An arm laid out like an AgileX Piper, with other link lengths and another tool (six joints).
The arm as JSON. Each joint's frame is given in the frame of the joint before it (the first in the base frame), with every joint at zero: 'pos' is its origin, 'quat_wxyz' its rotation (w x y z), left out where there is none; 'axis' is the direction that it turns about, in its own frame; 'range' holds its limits. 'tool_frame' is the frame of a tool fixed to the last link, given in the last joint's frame.
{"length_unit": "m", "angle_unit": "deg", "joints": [
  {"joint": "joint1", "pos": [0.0, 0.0, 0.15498], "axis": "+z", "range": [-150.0, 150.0]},
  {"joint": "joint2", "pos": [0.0, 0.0, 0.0], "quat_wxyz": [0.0, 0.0, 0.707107, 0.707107], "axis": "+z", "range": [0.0, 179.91]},
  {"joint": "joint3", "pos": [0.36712, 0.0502, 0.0], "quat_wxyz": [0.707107, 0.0, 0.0, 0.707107], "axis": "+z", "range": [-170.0, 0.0]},
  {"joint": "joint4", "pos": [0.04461, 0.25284, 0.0], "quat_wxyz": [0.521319, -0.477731, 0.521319, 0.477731], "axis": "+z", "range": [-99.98, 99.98]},
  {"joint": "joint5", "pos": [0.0, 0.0, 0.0], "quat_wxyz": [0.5, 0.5, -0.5, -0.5], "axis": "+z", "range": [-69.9, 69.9]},
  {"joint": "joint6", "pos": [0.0, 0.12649, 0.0], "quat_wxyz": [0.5, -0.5, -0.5, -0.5], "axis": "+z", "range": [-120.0, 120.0]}
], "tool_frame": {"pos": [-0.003, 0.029, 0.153], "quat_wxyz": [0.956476, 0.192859, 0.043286, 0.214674]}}
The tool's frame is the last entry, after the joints.
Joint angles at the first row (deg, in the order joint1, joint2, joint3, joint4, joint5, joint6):
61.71 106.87 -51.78 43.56 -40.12 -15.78
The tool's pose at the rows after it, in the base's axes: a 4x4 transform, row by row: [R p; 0 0 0 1], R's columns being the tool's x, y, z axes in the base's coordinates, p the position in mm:
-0.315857 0.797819 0.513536 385.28; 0.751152 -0.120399 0.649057 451.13; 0.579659 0.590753 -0.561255 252.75; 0 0 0 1
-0.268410 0.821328 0.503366 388.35; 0.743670 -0.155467 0.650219 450.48; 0.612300 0.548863 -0.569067 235.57; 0 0 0 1
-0.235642 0.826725 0.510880 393.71; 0.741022 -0.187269 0.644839 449.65; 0.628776 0.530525 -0.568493 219.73; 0 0 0 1
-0.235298 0.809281 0.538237 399.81; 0.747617 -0.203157 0.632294 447.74; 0.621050 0.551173 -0.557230 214.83; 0 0 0 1
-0.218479 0.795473 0.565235 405.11; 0.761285 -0.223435 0.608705 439.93; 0.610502 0.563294 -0.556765 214.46; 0 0 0 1
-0.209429 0.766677 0.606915 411.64; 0.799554 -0.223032 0.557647 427.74; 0.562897 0.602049 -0.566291 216.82; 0 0 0 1
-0.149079 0.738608 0.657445 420.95; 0.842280 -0.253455 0.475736 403.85; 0.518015 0.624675 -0.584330 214.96; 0 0 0 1
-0.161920 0.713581 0.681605 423.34; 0.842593 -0.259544 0.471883 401.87; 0.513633 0.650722 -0.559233 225.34; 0 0 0 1
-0.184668 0.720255 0.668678 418.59; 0.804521 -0.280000 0.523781 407.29; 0.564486 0.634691 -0.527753 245.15; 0 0 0 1
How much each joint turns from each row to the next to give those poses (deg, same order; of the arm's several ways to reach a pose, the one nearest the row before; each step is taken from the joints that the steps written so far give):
0.96 0.53 0.00 -0.54 -0.25 0.86
0.00 1.68 0.00 0.42 -0.23 3.48
0.00 2.28 0.00 0.00 -1.77 2.84
0.00 1.70 0.00 0.00 -2.83 0.34
0.00 0.33 0.00 2.19 -1.34 -1.64
0.00 0.00 0.00 3.61 -1.66 -5.20
0.00 0.00 0.00 6.63 -2.05 -5.84
0.00 -0.12 0.00 -0.48 -1.95 -0.29
0.00 -2.25 0.00 -1.98 1.24 2.58

